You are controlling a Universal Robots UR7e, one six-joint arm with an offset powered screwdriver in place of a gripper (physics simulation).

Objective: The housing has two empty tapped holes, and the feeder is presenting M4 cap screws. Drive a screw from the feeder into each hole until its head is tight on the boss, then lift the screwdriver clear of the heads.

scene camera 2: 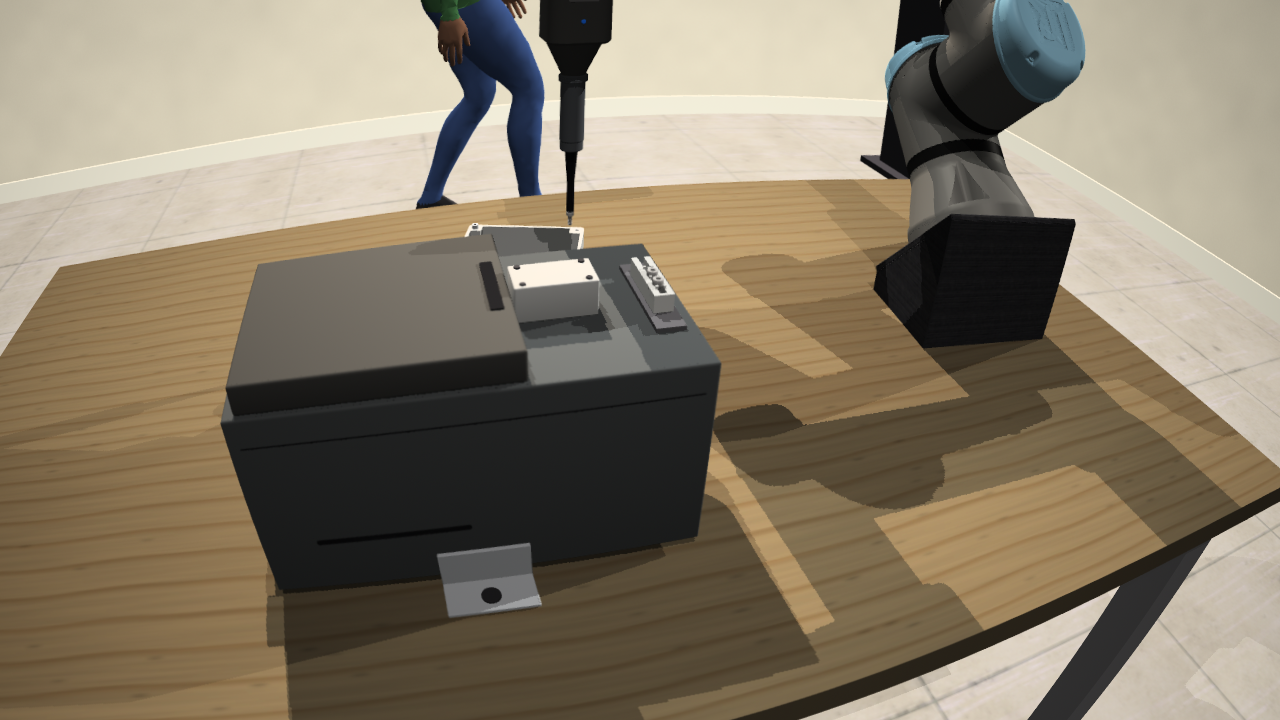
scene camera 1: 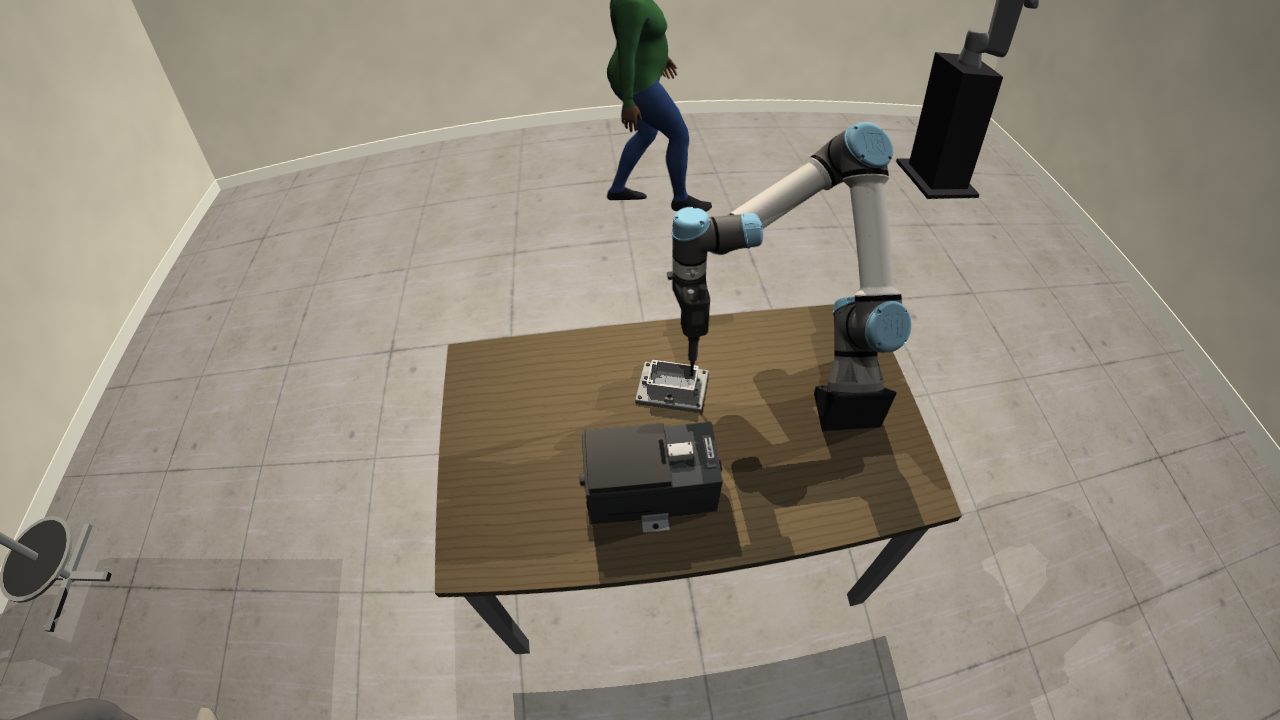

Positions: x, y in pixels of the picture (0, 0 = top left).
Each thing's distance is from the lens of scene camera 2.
metal bracket [scene camera 2: 462, 599]: 0.52 m
